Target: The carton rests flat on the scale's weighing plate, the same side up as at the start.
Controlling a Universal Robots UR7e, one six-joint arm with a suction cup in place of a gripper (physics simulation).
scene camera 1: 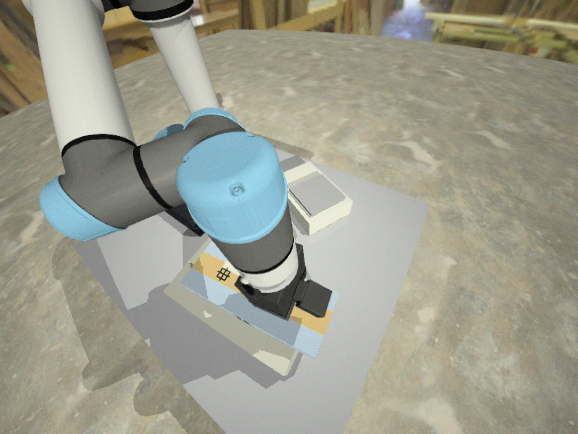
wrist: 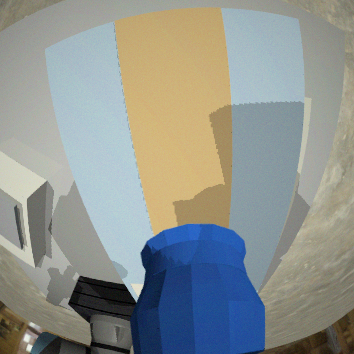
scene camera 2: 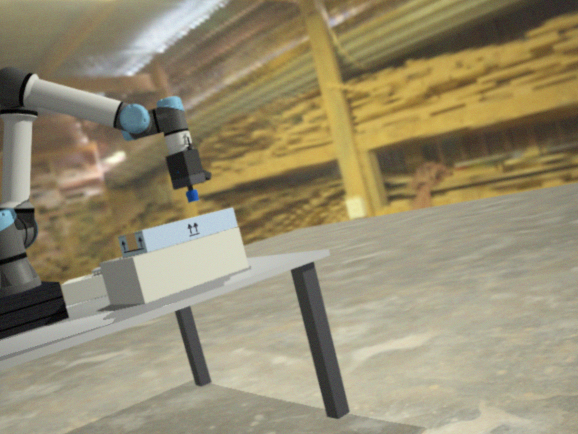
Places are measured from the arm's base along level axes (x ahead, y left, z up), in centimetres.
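Pixels of known places: hand, its tool point: (wrist: 193, 261) (scene camera 2: 193, 201); arm's base, origin of its link: (wrist: 114, 322) (scene camera 2: 16, 291).
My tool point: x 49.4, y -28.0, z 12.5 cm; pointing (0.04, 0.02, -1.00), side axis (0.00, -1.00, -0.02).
Ahead of a thing's pixels: the offset from my tool point to its top centre. Level surfaces: height alone.
The carton {dx -7.7, dy +0.5, dz -4.5 cm} (scene camera 1: 260, 320) (scene camera 2: 212, 226) (wrist: 175, 110) is light blue with an orange band on top. It lies flat, its printed arrows pointing up, on a larger cream box {dx -13.1, dy -0.2, dz -10.6 cm} (scene camera 1: 235, 337) (scene camera 2: 195, 265) and sticks out above it. In scene camera 1 its right end overhangs the box. The scale {dx -10.4, dy +43.8, dz -13.8 cm} (scene camera 1: 329, 219) (scene camera 2: 82, 290) (wrist: 25, 181) stands apart, cream with a grey weighing plate {dx -6.7, dy +41.1, dz -13.8 cm} (scene camera 1: 320, 192) whose visible part is bare. My gripper, a blue suction cup (scene camera 2: 192, 201) (wrist: 195, 229), is open and hangs a little above the carton's top, touching nothing. In scene camera 1 the wrist hides the cup and part of the carton.
The grey table top {dz -22.6 cm} (scene camera 1: 380, 220) (scene camera 2: 295, 256) carries the box, the scale and the arm's black base (scene camera 2: 32, 307) (wrist: 100, 297). The scale stands beyond the box in scene camera 1. The arm reaches over the box's left side there.
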